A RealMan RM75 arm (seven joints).
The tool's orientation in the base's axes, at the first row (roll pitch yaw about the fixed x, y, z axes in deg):
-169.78 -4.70 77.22
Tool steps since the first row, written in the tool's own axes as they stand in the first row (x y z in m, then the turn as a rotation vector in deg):
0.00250 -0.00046 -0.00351 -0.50 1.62 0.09
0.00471 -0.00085 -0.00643 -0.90 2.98 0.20
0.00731 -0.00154 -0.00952 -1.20 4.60 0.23
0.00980 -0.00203 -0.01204 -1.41 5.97 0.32
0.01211 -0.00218 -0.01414 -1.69 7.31 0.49
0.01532 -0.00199 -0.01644 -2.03 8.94 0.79
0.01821 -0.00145 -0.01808 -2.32 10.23 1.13
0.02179 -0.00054 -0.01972 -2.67 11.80 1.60
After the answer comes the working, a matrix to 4 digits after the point.
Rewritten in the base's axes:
0.00065 0.00211 0.00373 1.44 -0.81 -0.42
0.00122 0.00399 0.00684 2.64 -1.46 -0.80
0.00161 0.00630 0.01021 4.13 -2.08 -1.14
0.00207 0.00852 0.01297 5.39 -2.55 -1.49
0.00277 0.01055 0.01525 6.59 -3.07 -1.91
0.00401 0.01336 0.01773 8.04 -3.70 -2.52
0.00542 0.01586 0.01948 9.16 -4.20 -3.11
0.00734 0.01896 0.02122 10.53 -4.81 -3.87

The tool's axes in the first row as the columns of a matrix, in the base's axes (rounded; the answer above uses it unrounded):
0.2205 0.9630 -0.1552
0.9719 -0.2035 0.1179
0.0819 -0.1768 -0.9808

